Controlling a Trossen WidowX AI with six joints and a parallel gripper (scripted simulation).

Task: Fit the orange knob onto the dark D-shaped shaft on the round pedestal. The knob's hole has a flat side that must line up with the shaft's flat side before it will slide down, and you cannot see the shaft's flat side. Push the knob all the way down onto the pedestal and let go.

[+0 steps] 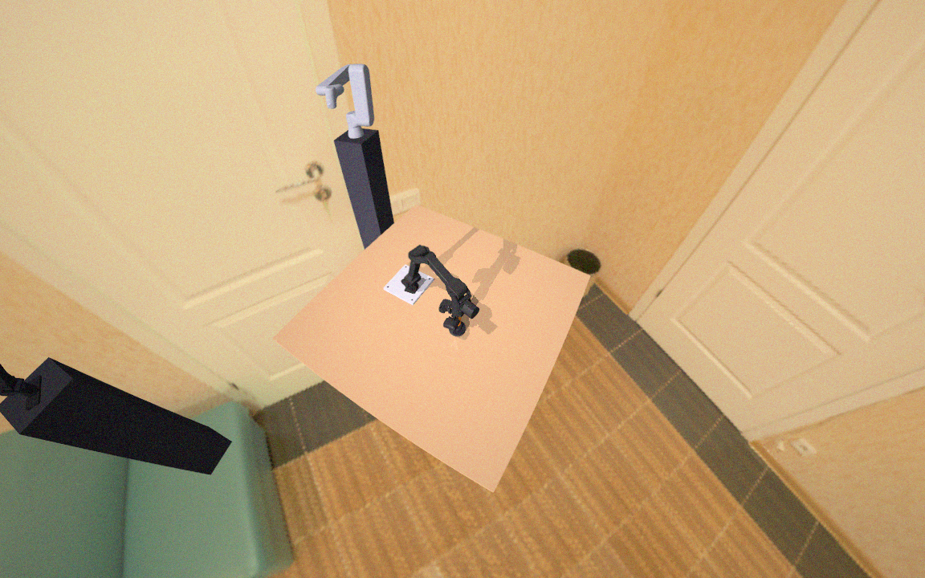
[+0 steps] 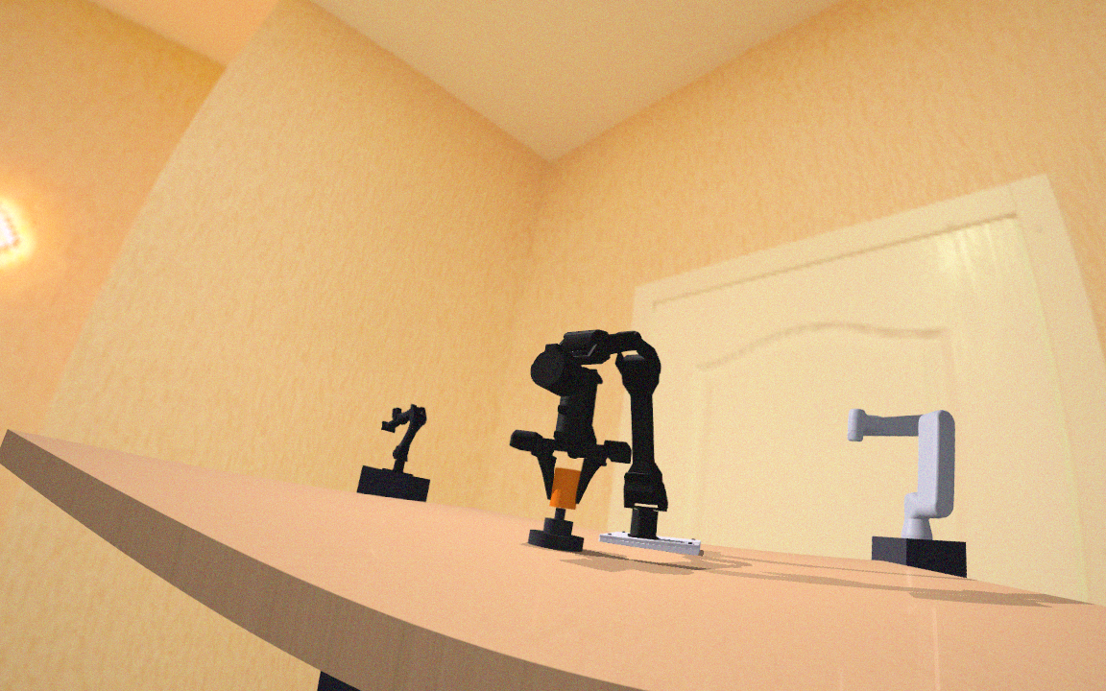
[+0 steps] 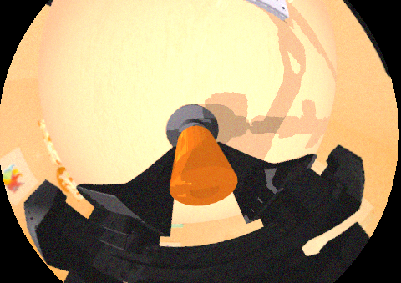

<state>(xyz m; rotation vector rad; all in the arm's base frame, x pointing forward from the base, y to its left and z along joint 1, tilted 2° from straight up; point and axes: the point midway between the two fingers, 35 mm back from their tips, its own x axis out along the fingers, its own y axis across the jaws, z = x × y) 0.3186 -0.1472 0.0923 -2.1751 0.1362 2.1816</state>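
My gripper tip is 20 mm below the orange knob. Also, from my gripper tip: round pedestal 40 mm below.
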